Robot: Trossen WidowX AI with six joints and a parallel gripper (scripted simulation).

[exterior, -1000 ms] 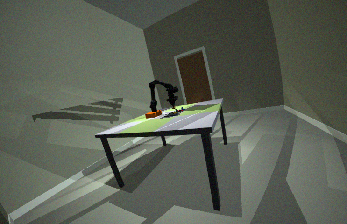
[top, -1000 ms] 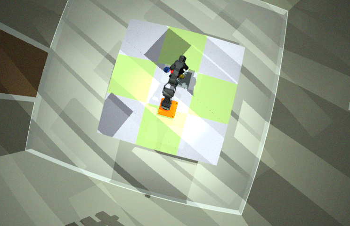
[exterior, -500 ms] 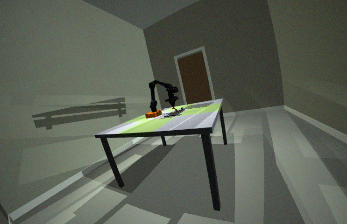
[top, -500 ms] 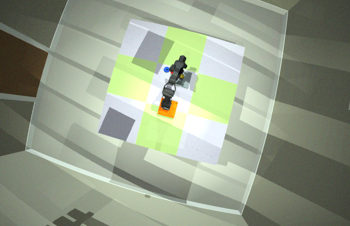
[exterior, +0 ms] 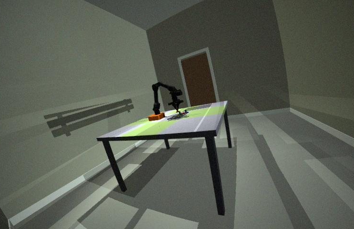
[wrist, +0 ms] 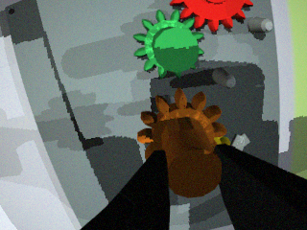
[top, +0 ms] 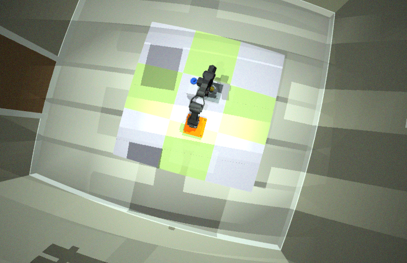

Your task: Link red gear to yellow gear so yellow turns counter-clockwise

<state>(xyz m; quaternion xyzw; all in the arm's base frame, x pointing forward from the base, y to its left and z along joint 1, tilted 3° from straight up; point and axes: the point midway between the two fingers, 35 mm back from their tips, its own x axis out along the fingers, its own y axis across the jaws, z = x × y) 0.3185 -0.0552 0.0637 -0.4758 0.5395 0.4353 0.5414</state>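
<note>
My gripper tip is 50 mm above the green gear, 40 mm to the right of it and 10 mm short of it. The rest, counted from my gripper tip: red gear 60 mm to the left, 60 mm below, 40 mm ahead; white arrow mark 70 mm below, 50 mm to the right, 30 mm ahead; orange gear 10 mm below.
</note>
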